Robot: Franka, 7 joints.
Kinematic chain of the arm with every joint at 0, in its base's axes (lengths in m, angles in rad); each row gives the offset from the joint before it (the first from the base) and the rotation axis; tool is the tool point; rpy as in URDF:
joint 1: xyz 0 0 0.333 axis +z
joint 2: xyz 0 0 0 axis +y
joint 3: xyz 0 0 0.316 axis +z
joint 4: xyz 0.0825 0 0 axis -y
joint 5: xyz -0.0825 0 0.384 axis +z
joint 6: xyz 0 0 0 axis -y
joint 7: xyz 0.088 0 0 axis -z
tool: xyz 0 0 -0.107 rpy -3.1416 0 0
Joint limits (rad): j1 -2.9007..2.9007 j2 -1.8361..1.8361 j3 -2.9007..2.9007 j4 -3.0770..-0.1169 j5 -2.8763..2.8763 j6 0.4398..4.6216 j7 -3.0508..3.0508
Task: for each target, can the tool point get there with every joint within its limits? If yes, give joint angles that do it. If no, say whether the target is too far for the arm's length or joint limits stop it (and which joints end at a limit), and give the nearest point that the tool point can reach.
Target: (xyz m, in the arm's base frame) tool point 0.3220 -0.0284 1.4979
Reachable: no: too far | nearest point 0.2285 -0.0202 1.1597 | short by 0.351 m
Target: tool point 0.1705 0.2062 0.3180
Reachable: yes | joints -1.6199 0.2613 2.2942 -2.6203 0.3534 1.1472 -1.2745
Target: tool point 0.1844 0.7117 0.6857
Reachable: yes | joints 1.1212 0.9227 1.2349 -0.5128 -2.1098 1.4799 -1.5808
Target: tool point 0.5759 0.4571 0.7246
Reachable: yes | joints 0.8862 0.8919 -1.0233 -0.6208 -0.4149 3.3356 1.9526
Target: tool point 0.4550 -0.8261 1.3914
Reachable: no: too far | nearest point 0.2753 -0.4999 0.9735 | short by 0.560 m
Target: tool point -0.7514 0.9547 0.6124
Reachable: no: too far | nearest point -0.5171 0.6570 0.5253 | short by 0.389 m
